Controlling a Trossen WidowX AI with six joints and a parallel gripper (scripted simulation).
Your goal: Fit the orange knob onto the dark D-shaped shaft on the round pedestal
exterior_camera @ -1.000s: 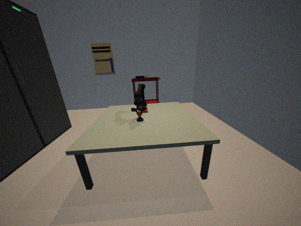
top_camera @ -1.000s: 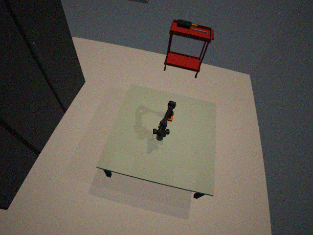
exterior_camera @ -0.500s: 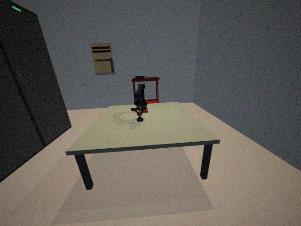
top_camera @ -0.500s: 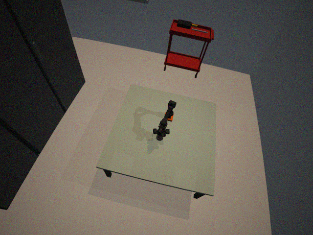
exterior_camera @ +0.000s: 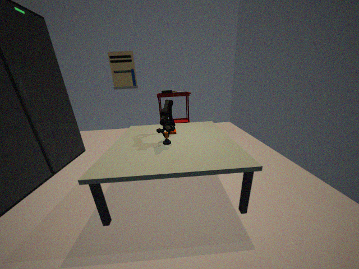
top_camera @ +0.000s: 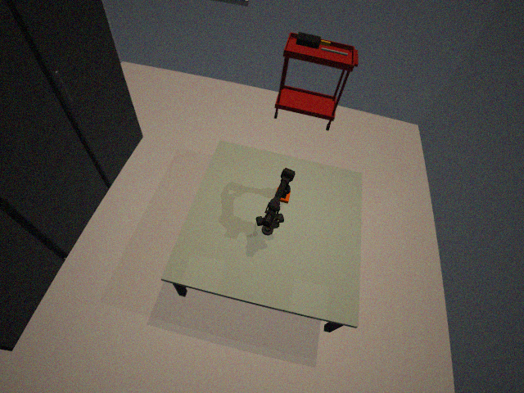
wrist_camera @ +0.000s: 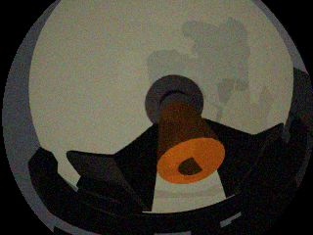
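The orange knob lies 2 cm above my gripper tip. From my gripper tip the other things lie so: round pedestal: 4 cm below.
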